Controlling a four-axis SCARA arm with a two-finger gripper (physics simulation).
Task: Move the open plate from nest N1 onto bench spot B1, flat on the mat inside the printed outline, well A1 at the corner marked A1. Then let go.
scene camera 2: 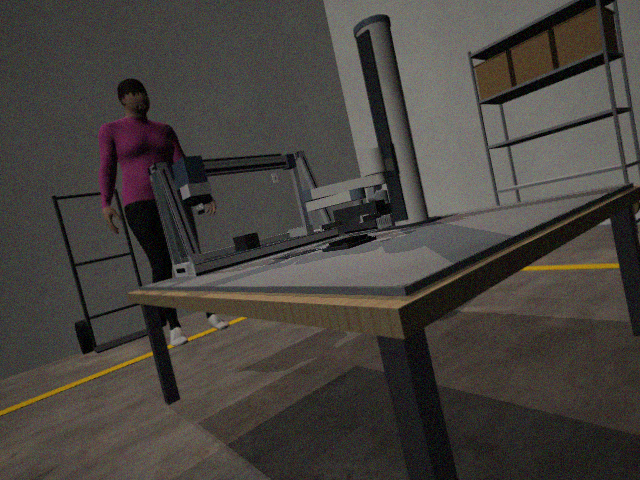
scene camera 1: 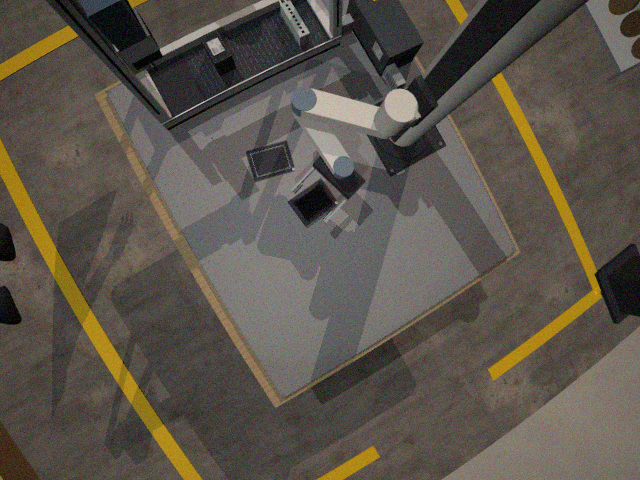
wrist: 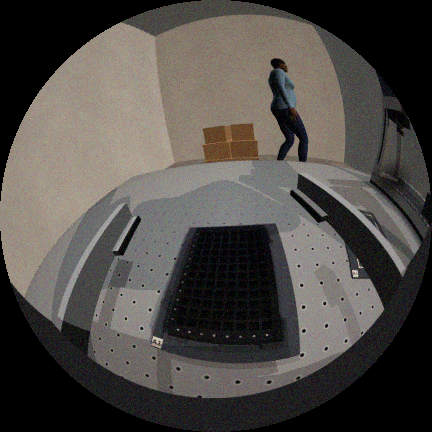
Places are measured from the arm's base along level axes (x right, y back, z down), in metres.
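Pixels of known places: gripper, fingertip midpoint: (scene camera 2: pixel 340 224) (scene camera 1: pixel 308 206) (wrist: pixel 212 194).
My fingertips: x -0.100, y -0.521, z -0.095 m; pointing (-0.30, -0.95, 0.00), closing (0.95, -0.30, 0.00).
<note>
For each thing: its middle in the pictures, then the offset to it from my fingertips. "*": a spot on its surface instead. Level surfaces: height alone.
- black open plate, body centre: (wrist: pixel 227 275) (scene camera 2: pixel 349 240) (scene camera 1: pixel 313 202) dx +0.011, dy +0.033, dz +0.064 m
- dark mat with a thin printed outline, surface height: dz +0.080 m
- small dark block, surface spot: (scene camera 1: pixel 223 60) * dx +0.616, dy -0.009, dz -0.034 m
- white slotted strip, surface spot: (scene camera 1: pixel 294 23) * dx +0.647, dy +0.304, dz -0.011 m
- dark box, surface spot: (scene camera 1: pixel 390 33) * dx +0.438, dy +0.616, dz -0.032 m
The black open plate (scene camera 1: pixel 313 202) (wrist: pixel 227 282) lies in the dark nest (scene camera 1: pixel 296 208) (wrist: pixel 227 352), whose A1 tag (wrist: pixel 156 342) shows at its near left corner in the wrist view. In scene camera 2 the plate and nest are a low dark shape. My gripper (scene camera 1: pixel 320 196) (scene camera 2: pixel 356 225) (wrist: pixel 212 194) is open and empty; it hangs above the plate, with one finger out to each side. The dark mat with a thin printed outline (scene camera 1: pixel 269 161) (wrist: pixel 356 261) lies beside the nest, bare in scene camera 1. In the wrist view my right finger hides most of it.
A gantry frame (scene camera 1: pixel 253 80) (scene camera 2: pixel 268 241) stands along the back, with a small dark block (scene camera 1: pixel 223 60) (scene camera 2: pixel 246 241) and a white slotted strip (scene camera 1: pixel 294 23) inside. My arm's column (scene camera 2: pixel 398 118) stands beside a dark box (scene camera 1: pixel 390 33). People stand beyond the bench.
</note>
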